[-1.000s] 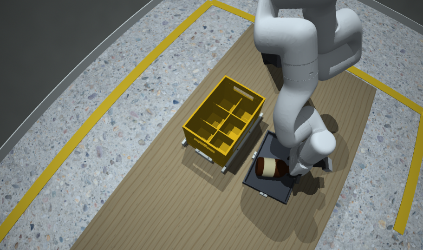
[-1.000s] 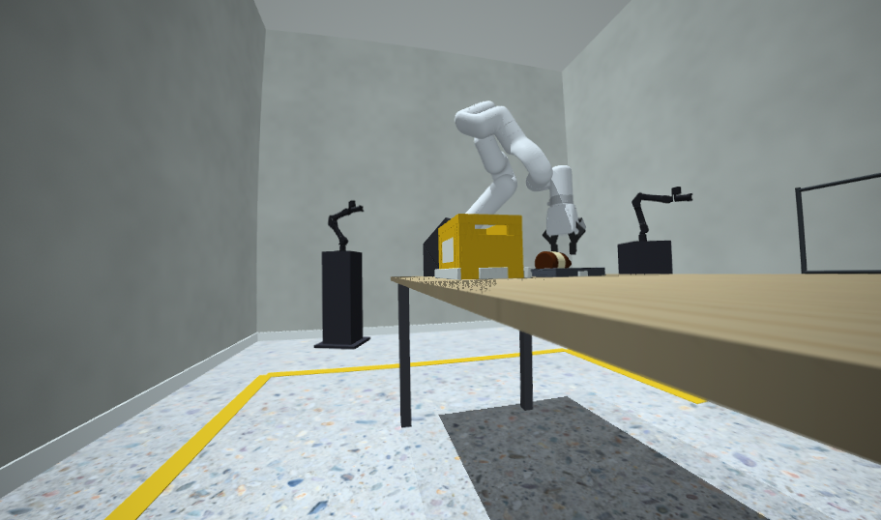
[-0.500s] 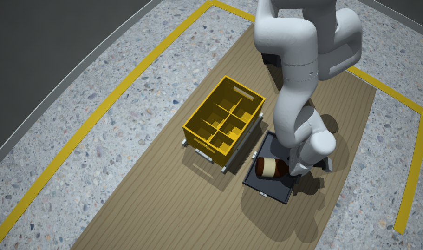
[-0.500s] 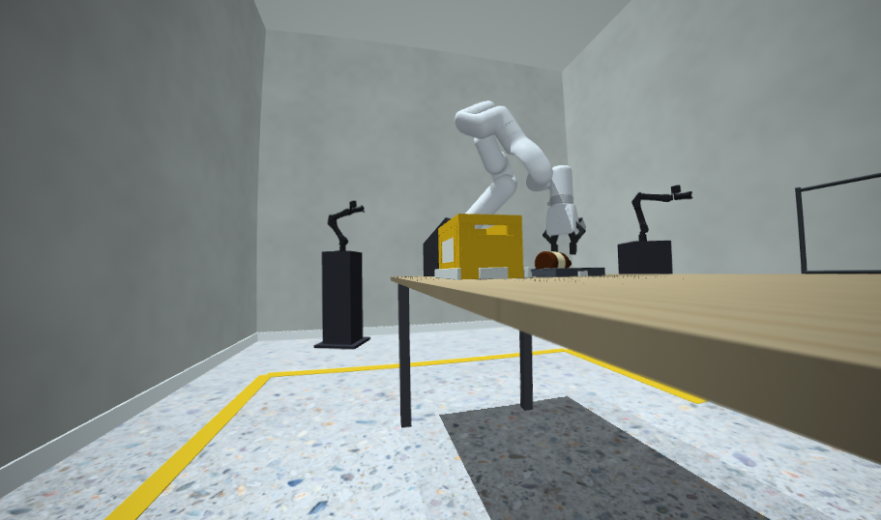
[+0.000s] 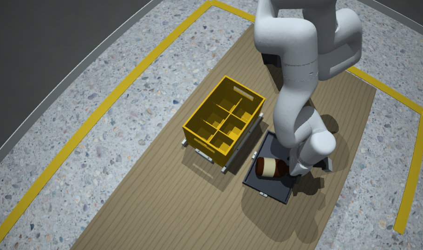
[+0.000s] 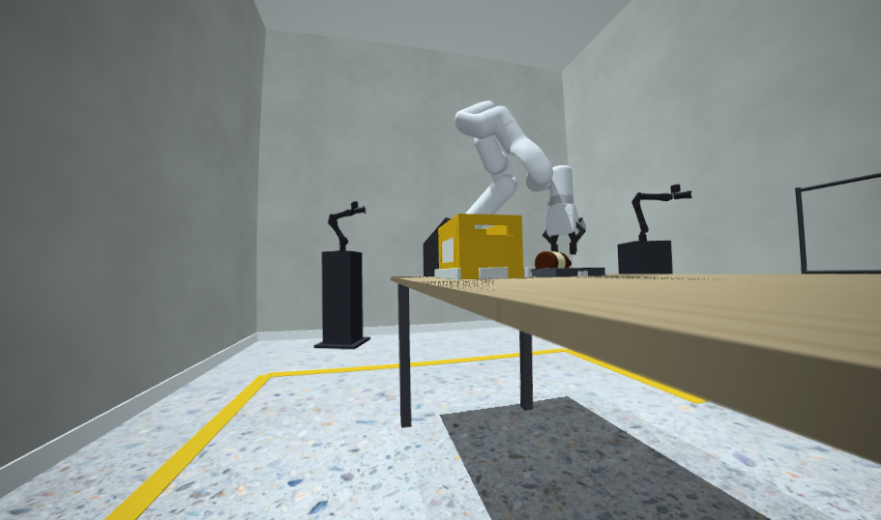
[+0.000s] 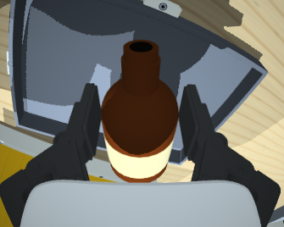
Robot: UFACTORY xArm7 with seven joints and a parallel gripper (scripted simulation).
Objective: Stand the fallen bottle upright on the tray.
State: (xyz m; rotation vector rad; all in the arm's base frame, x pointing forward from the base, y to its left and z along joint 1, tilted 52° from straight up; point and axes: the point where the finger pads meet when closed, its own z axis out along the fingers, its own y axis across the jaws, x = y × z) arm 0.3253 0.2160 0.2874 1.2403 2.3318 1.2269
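The brown bottle lies 4 cm below my hand, 4 cm ahead of it and 3 cm to the right of it. The rest, counted from my hand: dark grey tray 7 cm below, 4 cm to the right, 2 cm ahead; yellow crate 30 cm to the right, 10 cm ahead.
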